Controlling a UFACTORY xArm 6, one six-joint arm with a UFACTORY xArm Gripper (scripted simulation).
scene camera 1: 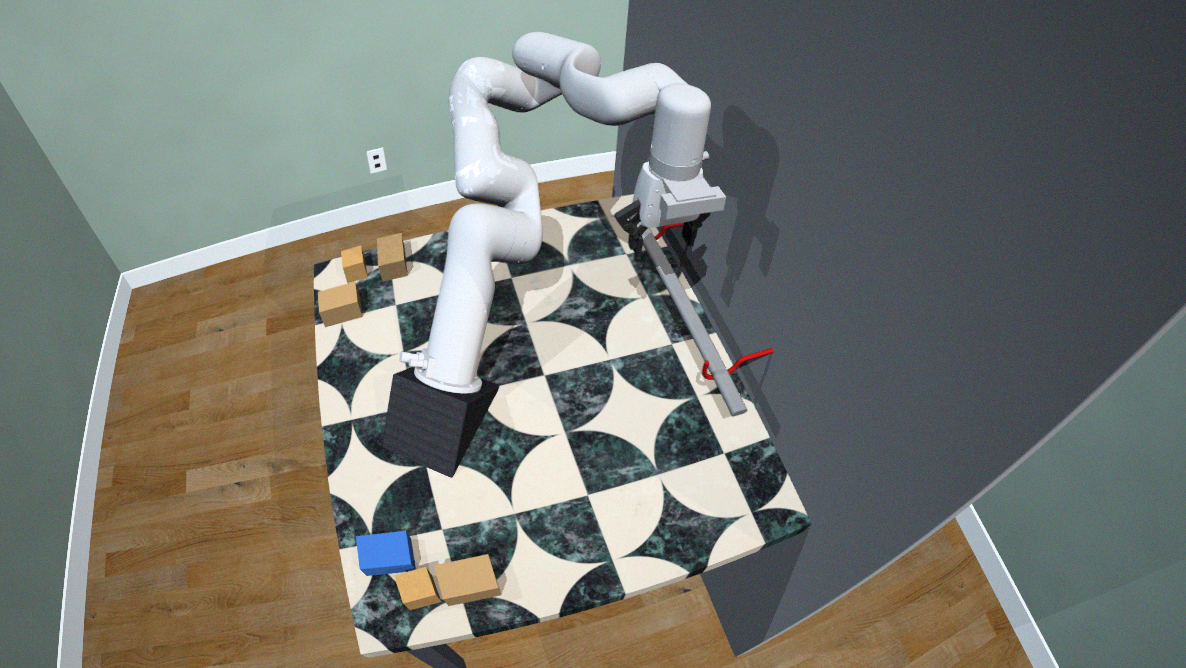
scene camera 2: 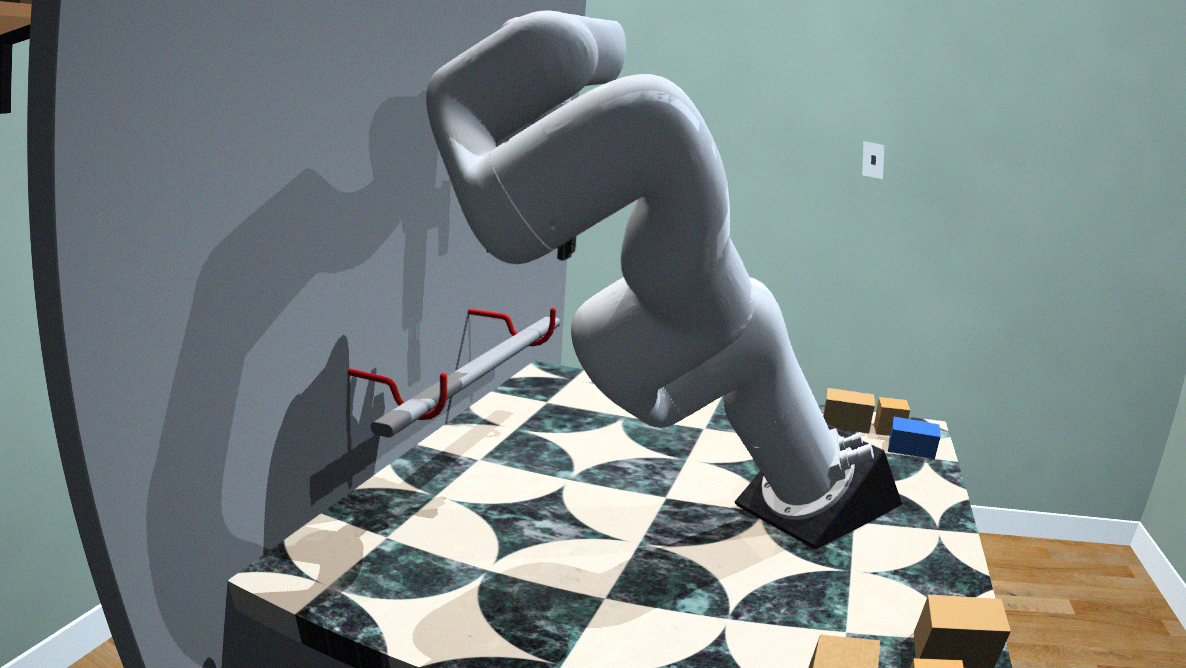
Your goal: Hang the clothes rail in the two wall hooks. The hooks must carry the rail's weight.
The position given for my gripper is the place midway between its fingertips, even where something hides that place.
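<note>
My gripper (scene camera 1: 661, 245), grey clothes rail (scene camera 1: 717, 368), blue block (scene camera 1: 386, 553), in sight. Again the rail (scene camera 2: 466, 375), the block (scene camera 2: 909, 437).
</note>
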